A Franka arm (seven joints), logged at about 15 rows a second.
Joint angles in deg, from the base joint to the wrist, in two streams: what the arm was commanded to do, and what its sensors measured. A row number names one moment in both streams.
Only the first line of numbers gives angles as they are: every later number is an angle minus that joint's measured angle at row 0.
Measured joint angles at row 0:
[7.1, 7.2, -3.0, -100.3, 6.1, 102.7, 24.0]
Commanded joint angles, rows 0 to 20:
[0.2, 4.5, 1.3, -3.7, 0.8, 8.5, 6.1]
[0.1, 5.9, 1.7, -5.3, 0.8, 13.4, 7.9]
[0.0, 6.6, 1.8, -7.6, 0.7, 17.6, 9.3]
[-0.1, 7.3, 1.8, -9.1, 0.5, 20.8, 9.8]
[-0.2, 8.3, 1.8, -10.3, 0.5, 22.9, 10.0]
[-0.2, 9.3, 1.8, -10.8, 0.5, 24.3, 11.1]
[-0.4, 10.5, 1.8, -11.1, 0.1, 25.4, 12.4]
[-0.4, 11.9, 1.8, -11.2, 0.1, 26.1, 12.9]
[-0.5, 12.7, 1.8, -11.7, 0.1, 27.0, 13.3]
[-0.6, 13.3, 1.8, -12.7, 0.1, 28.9, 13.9]
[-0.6, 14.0, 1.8, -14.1, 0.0, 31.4, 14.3]
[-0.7, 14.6, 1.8, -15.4, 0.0, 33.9, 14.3]
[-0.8, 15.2, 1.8, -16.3, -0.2, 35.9, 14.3]
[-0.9, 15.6, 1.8, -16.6, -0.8, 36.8, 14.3]
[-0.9, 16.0, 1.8, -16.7, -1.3, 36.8, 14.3]
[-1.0, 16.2, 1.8, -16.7, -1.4, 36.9, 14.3]
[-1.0, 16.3, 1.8, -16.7, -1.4, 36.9, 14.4]
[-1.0, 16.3, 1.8, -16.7, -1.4, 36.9, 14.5]
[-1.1, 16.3, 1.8, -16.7, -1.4, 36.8, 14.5]
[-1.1, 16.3, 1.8, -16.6, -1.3, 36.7, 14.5]
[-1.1, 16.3, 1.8, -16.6, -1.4, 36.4, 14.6]
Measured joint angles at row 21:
[-0.3, 17.0, 1.2, -16.1, -0.5, 36.4, 13.3]
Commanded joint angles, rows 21 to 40:
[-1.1, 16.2, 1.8, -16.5, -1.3, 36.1, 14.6]
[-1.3, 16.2, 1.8, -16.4, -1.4, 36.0, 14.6]
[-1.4, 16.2, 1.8, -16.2, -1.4, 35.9, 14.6]
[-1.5, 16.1, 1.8, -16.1, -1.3, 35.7, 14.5]
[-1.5, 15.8, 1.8, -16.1, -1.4, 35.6, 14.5]
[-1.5, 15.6, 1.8, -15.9, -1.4, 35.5, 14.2]
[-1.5, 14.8, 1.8, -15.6, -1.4, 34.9, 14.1]
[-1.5, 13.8, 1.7, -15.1, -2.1, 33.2, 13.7]
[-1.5, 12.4, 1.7, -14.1, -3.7, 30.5, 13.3]
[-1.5, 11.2, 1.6, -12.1, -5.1, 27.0, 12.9]
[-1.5, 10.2, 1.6, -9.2, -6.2, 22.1, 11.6]
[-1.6, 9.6, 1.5, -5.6, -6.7, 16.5, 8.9]
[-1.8, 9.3, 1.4, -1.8, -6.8, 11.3, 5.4]
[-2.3, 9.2, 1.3, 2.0, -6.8, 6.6, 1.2]
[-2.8, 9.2, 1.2, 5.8, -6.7, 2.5, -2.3]
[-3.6, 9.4, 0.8, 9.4, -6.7, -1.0, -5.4]
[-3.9, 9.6, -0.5, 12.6, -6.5, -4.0, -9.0]
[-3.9, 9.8, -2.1, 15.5, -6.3, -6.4, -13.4]
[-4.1, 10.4, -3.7, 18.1, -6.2, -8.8, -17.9]
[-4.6, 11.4, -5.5, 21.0, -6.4, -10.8, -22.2]
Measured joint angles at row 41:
[-3.3, 8.3, -3.2, 13.6, -6.3, -5.8, -13.8]
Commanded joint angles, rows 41 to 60:
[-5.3, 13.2, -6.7, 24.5, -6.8, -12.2, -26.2]
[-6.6, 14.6, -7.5, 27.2, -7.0, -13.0, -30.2]
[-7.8, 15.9, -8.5, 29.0, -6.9, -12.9, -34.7]
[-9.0, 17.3, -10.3, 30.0, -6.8, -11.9, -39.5]
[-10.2, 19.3, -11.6, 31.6, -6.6, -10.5, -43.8]
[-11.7, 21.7, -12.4, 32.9, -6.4, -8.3, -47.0]
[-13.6, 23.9, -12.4, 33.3, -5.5, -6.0, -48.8]
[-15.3, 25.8, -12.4, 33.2, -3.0, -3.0, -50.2]
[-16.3, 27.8, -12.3, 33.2, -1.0, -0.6, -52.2]
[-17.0, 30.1, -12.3, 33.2, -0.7, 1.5, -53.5]
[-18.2, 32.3, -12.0, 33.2, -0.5, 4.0, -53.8]
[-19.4, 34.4, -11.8, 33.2, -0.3, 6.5, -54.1]
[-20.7, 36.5, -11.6, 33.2, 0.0, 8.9, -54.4]
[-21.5, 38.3, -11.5, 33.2, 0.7, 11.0, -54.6]
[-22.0, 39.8, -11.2, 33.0, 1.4, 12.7, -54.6]
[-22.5, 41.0, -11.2, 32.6, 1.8, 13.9, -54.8]
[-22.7, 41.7, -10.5, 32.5, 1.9, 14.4, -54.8]
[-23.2, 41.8, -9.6, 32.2, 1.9, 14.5, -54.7]
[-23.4, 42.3, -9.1, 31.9, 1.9, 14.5, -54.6]
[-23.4, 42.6, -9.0, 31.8, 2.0, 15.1, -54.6]
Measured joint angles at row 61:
[-22.3, 42.3, -10.6, 30.2, 1.0, 15.2, -53.4]
